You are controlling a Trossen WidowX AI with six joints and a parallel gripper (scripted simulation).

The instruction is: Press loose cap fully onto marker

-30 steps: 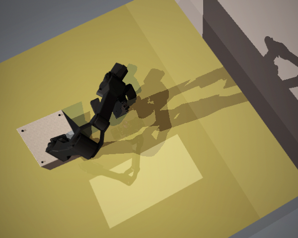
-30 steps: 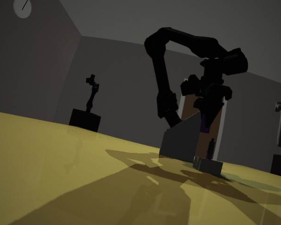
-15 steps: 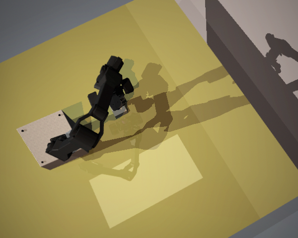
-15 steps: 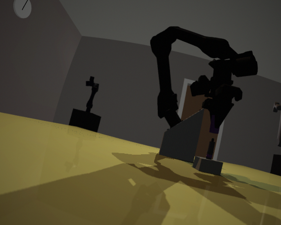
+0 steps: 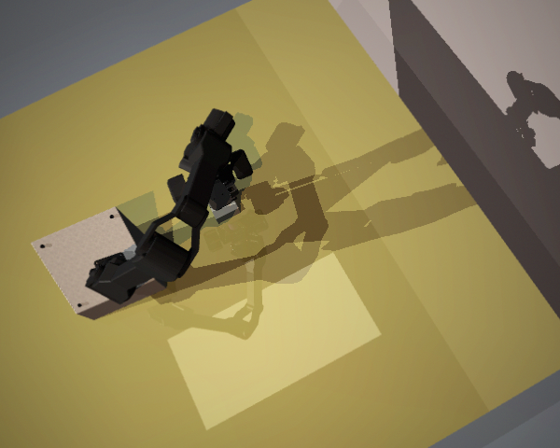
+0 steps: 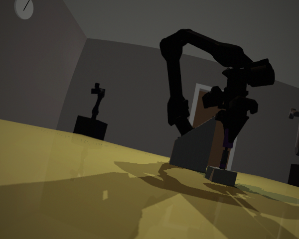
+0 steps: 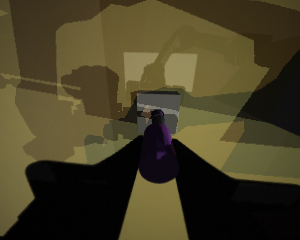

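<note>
My gripper tip is 3 cm above the dark marker. The rest, counted from my gripper tip: purple cap: 1 cm above; then grey holder block: 9 cm below.
</note>
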